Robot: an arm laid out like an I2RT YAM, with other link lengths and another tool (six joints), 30 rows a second.
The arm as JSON. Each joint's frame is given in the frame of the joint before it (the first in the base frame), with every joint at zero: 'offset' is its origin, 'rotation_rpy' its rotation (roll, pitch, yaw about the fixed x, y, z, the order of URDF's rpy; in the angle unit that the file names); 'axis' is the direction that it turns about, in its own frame. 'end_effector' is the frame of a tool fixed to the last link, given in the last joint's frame.
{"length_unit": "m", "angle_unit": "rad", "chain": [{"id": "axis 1", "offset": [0.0, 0.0, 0.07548], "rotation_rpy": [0.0, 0.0, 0.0], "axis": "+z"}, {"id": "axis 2", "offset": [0.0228, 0.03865, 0.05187], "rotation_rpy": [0.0, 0.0, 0.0], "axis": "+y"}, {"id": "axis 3", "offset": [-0.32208, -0.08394, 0.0], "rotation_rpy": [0.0, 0.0, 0.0], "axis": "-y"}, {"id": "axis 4", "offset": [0.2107, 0.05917, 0.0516], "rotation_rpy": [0.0, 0.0, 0.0], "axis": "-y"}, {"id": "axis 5", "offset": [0.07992, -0.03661, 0.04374], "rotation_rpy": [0.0, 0.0, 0.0], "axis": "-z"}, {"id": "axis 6", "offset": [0.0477, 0.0, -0.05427], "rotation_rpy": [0.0, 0.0, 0.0], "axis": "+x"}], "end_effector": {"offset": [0.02, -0.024, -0.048], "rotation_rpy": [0.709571, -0.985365, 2.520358]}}
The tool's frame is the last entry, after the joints.
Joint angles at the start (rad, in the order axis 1, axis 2, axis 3, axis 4, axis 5, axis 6):
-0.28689, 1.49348, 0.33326, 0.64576, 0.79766, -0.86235
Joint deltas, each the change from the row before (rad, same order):
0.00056, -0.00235, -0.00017, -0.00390, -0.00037, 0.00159
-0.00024, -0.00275, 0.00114, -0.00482, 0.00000, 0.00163
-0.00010, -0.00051, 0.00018, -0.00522, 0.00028, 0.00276
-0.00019, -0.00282, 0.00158, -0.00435, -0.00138, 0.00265
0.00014, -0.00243, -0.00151, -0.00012, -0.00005, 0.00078
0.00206, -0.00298, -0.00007, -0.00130, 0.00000, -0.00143
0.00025, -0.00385, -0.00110, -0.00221, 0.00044, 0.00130
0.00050, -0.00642, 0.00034, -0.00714, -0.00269, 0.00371
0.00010, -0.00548, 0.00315, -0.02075, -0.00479, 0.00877
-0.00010, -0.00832, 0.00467, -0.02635, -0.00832, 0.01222
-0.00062, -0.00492, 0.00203, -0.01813, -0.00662, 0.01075
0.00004, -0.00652, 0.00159, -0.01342, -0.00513, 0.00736
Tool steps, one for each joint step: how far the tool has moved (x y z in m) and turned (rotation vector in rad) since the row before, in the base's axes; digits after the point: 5 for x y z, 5 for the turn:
-0.00038, 0.00024, 0.00002, 0.00127, 0.00023, 0.00033
-0.00032, 0.00006, 0.00030, 0.00088, -0.00051, -0.00080
-0.00040, 0.00012, -0.00035, 0.00219, 0.00202, -0.00130
-0.00011, 0.00003, 0.00032, 0.00165, -0.00251, 0.00008
-0.00053, 0.00019, 0.00007, 0.00009, -0.00144, -0.00009
0.00001, 0.00040, 0.00048, -0.00100, -0.00032, 0.00256
-0.00071, 0.00027, 0.00024, 0.00014, -0.00157, -0.00058
-0.00067, 0.00036, 0.00039, 0.00281, -0.00318, 0.00155
-0.00082, 0.00040, -0.00045, 0.00907, 0.00348, 0.00116
-0.00093, 0.00048, -0.00035, 0.01254, 0.00126, 0.00262
-0.00093, 0.00035, -0.00076, 0.01061, 0.00069, 0.00102
-0.00081, 0.00040, -0.00005, 0.00695, -0.00185, 0.00160

